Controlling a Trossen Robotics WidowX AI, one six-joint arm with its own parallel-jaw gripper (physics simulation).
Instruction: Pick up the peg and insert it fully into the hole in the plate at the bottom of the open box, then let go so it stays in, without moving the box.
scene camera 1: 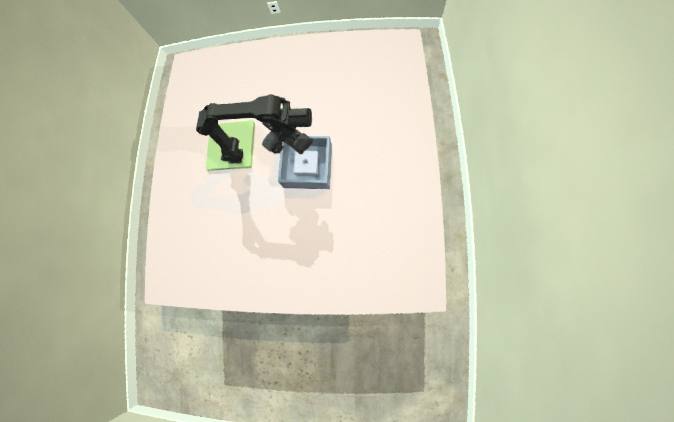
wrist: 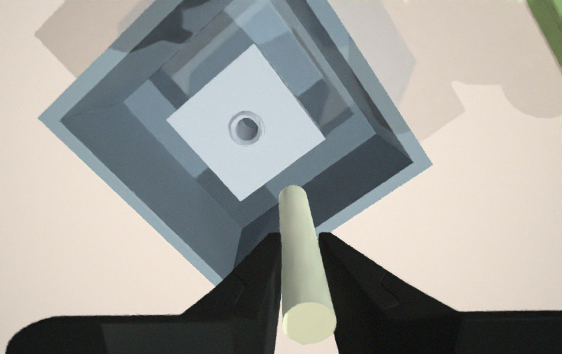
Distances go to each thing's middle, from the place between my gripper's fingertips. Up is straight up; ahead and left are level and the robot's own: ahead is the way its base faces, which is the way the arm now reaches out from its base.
The pale green peg point(wrist: 307, 311) lies right at my hand. Also, from my hand: square plate point(wrist: 211, 122) 170 mm below, 30 mm to the right, 20 mm ahead; then blue-grey box point(scene camera 1: 286, 178) 160 mm below, 30 mm to the right, 20 mm ahead.
